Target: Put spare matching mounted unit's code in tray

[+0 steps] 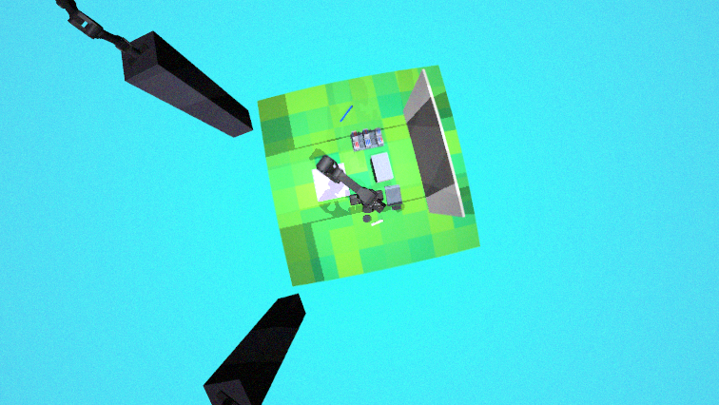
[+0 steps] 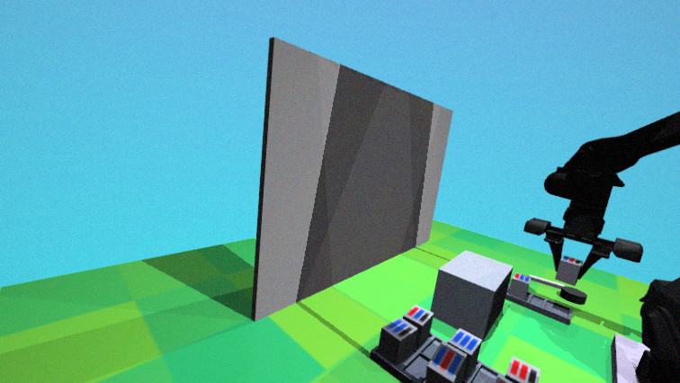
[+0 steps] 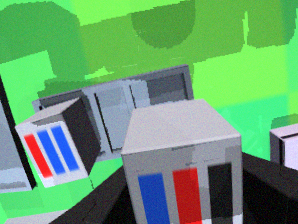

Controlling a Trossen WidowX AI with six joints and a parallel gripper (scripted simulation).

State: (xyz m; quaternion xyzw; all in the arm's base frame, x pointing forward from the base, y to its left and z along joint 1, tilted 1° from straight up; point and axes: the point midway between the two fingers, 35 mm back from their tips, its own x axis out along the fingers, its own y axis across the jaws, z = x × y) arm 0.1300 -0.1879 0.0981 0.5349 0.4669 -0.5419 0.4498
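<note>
Right now the tray is 18 cm ahead of my gripper tip, 4 cm to the right of it and 9 cm below it. Round my gripper tip: mounted unit 15 cm ahead, 16 cm to the left, 4 cm below; grey panel 40 cm ahead, 13 cm to the left, 13 cm above; dark disc 3 cm behind, 12 cm to the right, 8 cm below.
</note>
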